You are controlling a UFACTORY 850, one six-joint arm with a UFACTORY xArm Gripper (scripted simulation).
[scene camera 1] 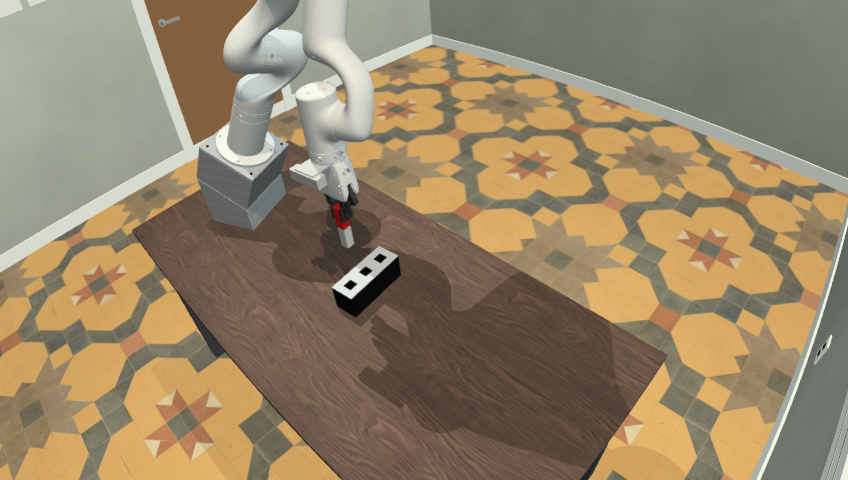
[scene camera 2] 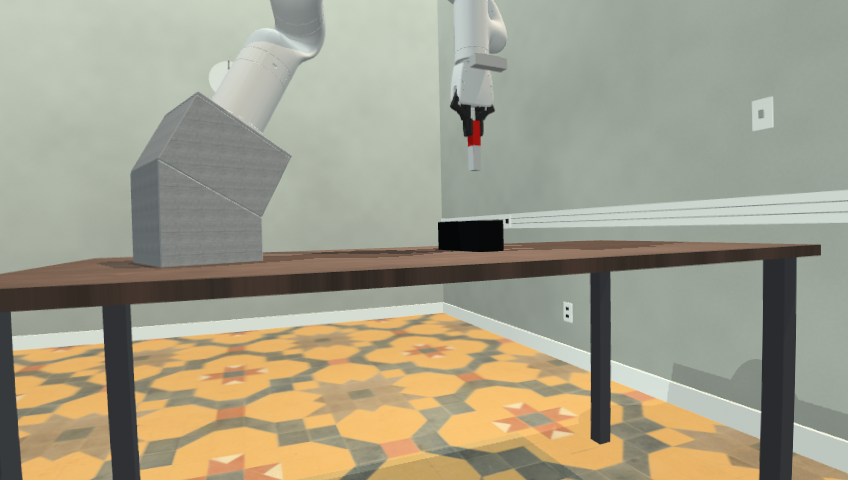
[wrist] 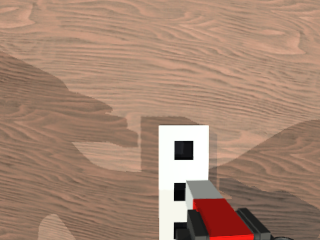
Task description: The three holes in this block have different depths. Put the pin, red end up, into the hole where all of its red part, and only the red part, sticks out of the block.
Labels:
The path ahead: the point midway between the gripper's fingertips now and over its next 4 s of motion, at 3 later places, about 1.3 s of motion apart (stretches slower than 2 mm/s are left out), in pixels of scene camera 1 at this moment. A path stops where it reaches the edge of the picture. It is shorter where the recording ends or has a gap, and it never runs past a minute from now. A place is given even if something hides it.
My gripper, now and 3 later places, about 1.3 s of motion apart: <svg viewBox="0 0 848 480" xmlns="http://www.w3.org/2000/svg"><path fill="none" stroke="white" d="M342 217L360 242L361 246L361 248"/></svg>

